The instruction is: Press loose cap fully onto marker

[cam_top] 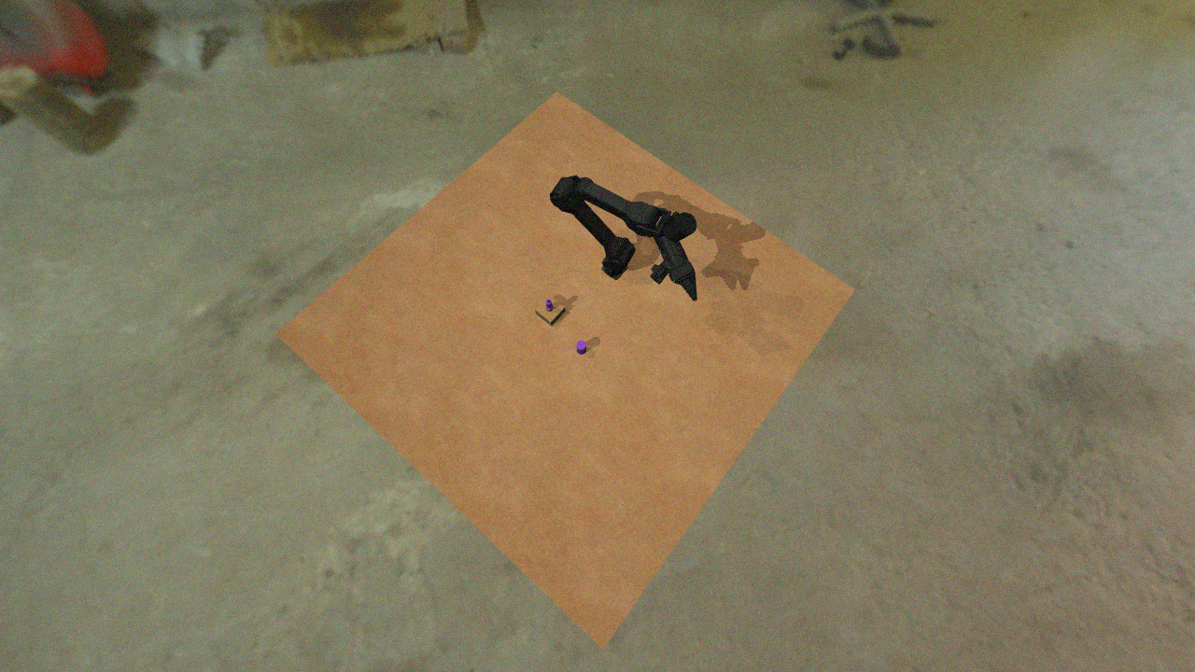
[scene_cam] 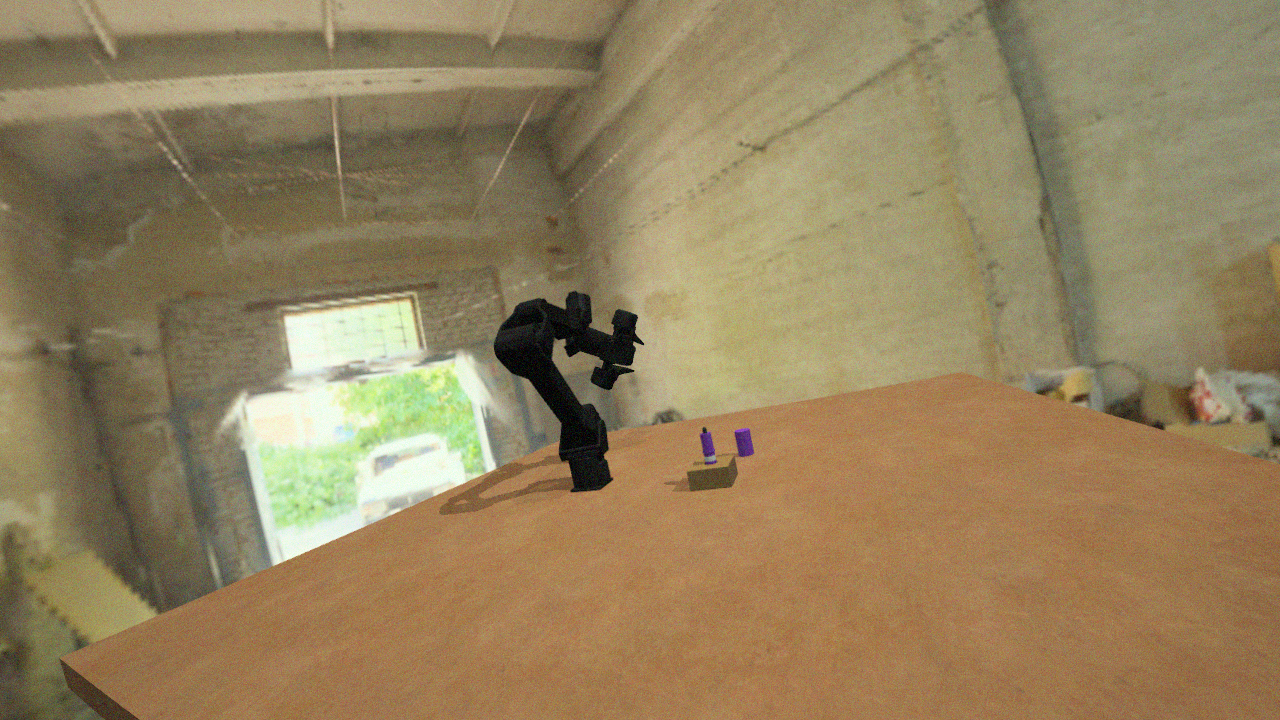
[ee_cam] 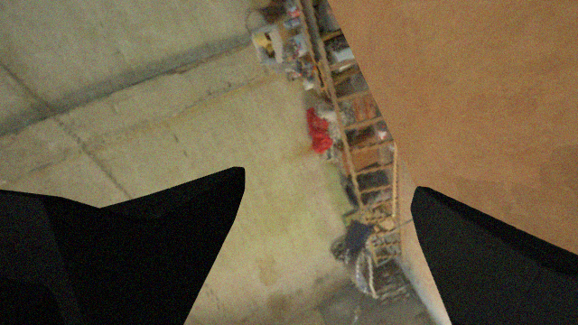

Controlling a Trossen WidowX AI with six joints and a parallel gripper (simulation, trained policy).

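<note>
Right now the purple cap is 250 mm ahead of my gripper tip, 200 mm below it and 190 mm to the right of it. From my gripper tip the other things lie so: holder block (340 mm to the right, 220 mm ahead, 210 mm below).
</note>
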